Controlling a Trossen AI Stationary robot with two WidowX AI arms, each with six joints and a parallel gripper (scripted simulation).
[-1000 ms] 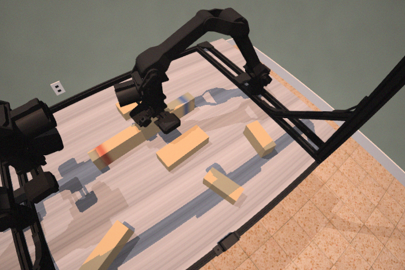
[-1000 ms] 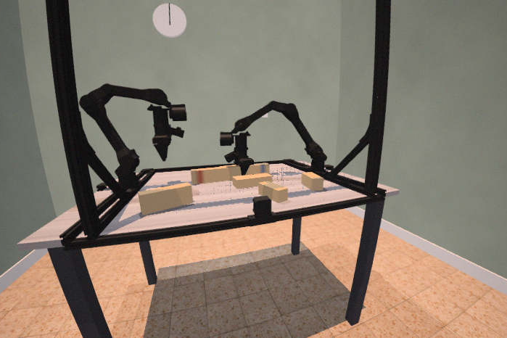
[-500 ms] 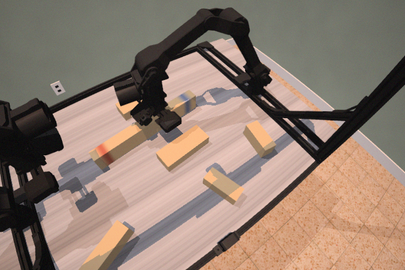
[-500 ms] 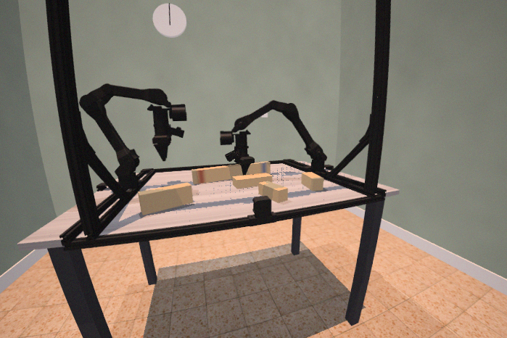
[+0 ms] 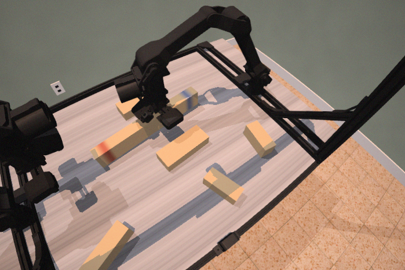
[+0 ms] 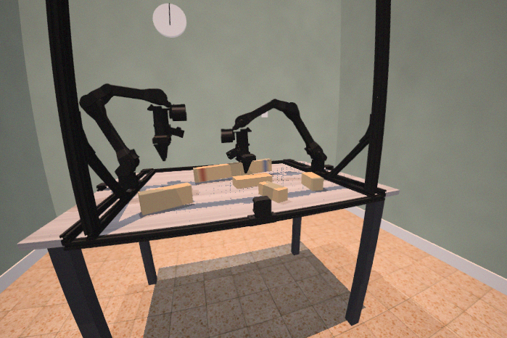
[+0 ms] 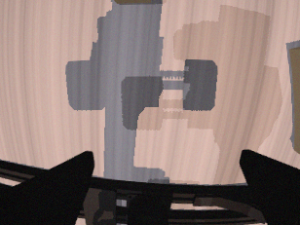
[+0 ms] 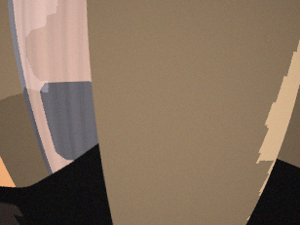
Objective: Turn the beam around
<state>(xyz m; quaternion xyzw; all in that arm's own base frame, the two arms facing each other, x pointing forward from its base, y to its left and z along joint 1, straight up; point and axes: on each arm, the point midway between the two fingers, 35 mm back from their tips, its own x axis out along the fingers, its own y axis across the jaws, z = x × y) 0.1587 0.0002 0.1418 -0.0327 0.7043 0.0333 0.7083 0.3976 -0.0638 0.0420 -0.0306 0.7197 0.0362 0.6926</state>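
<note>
Right now my right hand is 5 cm to the right of the beam and 1 cm above it.
</note>
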